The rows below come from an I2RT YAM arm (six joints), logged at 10 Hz.
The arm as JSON. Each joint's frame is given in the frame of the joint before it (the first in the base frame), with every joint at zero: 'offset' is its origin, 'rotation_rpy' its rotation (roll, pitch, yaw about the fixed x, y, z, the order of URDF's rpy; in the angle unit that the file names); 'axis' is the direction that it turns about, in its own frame. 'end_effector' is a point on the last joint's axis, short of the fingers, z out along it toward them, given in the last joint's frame.
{
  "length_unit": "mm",
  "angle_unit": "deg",
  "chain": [
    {
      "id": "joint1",
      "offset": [
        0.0,
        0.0,
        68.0
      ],
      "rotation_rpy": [
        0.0,
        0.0,
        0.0
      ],
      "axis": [
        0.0,
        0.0,
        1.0
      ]
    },
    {
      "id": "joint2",
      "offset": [
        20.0,
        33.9,
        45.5
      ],
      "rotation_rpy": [
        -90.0,
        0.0,
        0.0
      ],
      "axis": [
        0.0,
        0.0,
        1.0
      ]
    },
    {
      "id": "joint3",
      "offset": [
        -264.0,
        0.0,
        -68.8
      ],
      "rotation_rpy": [
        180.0,
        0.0,
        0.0
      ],
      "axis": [
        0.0,
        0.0,
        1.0
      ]
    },
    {
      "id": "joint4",
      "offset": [
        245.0,
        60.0,
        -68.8
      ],
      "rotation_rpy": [
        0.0,
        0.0,
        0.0
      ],
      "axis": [
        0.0,
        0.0,
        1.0
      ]
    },
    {
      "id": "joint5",
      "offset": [
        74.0,
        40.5,
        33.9
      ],
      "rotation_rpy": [
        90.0,
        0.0,
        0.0
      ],
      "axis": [
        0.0,
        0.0,
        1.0
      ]
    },
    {
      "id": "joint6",
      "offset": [
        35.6,
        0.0,
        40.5
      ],
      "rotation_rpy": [
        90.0,
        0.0,
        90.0
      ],
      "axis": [
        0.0,
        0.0,
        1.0
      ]
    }
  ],
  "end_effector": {
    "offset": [
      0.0,
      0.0,
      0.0
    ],
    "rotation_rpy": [
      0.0,
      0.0,
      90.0
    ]
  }
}
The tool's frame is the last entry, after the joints.
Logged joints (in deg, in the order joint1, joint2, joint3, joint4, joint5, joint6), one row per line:
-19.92 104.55 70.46 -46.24 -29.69 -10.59
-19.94 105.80 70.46 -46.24 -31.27 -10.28
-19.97 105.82 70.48 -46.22 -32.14 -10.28
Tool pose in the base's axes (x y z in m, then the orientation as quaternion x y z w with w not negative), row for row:
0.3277 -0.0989 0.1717 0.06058 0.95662 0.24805 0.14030
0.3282 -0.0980 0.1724 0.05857 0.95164 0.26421 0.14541
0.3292 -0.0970 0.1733 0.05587 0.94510 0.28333 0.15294
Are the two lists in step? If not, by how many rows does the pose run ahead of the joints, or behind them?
The pose runs 2 rows ahead of the joints: the pose in row i belongs to the joints in row i + 2.
